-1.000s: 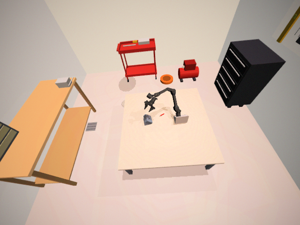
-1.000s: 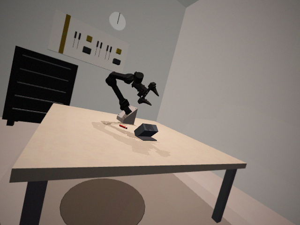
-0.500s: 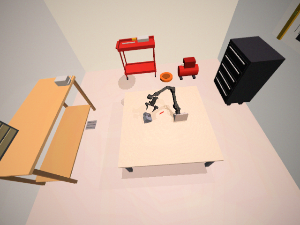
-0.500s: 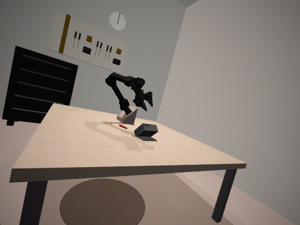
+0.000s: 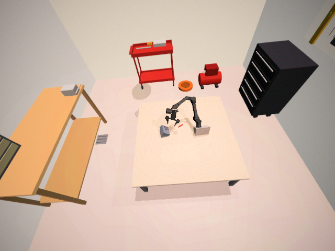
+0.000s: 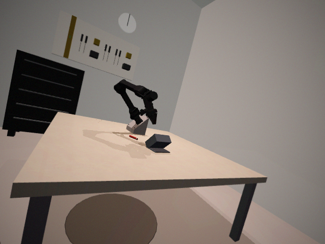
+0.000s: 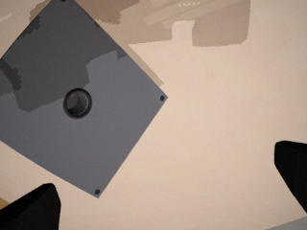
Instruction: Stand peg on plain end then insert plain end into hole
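Right now my gripper tip is 14 cm above the red peg, 11 cm past it and 8 cm to the left of it. From my gripper tip the other things lie so: sloped panel (10 cm below, 9 cm ahead, 2 cm to the left).
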